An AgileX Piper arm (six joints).
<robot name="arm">
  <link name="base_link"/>
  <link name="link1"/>
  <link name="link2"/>
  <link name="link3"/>
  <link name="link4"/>
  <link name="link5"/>
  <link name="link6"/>
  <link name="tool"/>
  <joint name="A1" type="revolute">
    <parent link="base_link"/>
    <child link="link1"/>
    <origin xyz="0 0 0.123" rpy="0 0 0"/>
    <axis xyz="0 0 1"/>
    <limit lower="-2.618" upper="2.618"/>
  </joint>
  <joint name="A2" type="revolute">
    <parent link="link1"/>
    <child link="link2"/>
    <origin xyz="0 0 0" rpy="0 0 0"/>
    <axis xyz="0 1 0"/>
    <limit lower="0" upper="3.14"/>
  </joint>
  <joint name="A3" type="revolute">
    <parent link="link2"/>
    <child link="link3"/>
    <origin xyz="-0.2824 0 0.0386" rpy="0 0 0"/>
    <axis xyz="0 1 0"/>
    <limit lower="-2.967" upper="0"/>
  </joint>
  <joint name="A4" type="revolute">
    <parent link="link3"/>
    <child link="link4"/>
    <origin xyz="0.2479 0 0.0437" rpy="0 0 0"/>
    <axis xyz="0.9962 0 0.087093"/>
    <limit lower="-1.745" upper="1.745"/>
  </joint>
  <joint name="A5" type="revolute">
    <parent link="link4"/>
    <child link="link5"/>
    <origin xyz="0 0 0" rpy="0 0 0"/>
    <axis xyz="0 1 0"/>
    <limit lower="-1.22" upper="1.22"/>
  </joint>
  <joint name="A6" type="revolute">
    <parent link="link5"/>
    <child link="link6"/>
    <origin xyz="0.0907 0 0.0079" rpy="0 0 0"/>
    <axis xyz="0.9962 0 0.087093"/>
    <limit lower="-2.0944" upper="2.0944"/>
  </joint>
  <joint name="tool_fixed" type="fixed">
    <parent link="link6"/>
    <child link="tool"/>
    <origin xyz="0 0 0" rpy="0 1.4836 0"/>
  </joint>
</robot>
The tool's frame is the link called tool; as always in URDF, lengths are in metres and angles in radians.
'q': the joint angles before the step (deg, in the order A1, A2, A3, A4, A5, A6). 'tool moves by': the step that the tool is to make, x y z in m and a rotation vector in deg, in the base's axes. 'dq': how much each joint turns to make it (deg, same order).
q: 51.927 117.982 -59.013 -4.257 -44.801 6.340
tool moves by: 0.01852 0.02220 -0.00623 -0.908 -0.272 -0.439
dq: 0.000 4.798 -7.968 0.543 3.769 -0.912
